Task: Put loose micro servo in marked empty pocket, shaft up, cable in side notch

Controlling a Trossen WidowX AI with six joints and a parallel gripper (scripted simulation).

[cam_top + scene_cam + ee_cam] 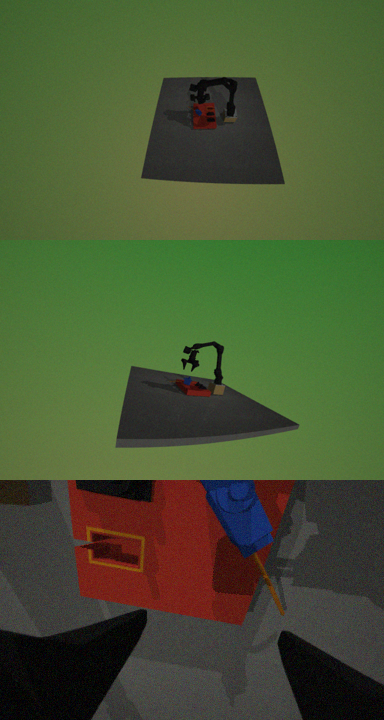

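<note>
Right now the red deck is 30 mm behind my gripper tip, 80 mm to the left of it and 140 mm below it.
</note>
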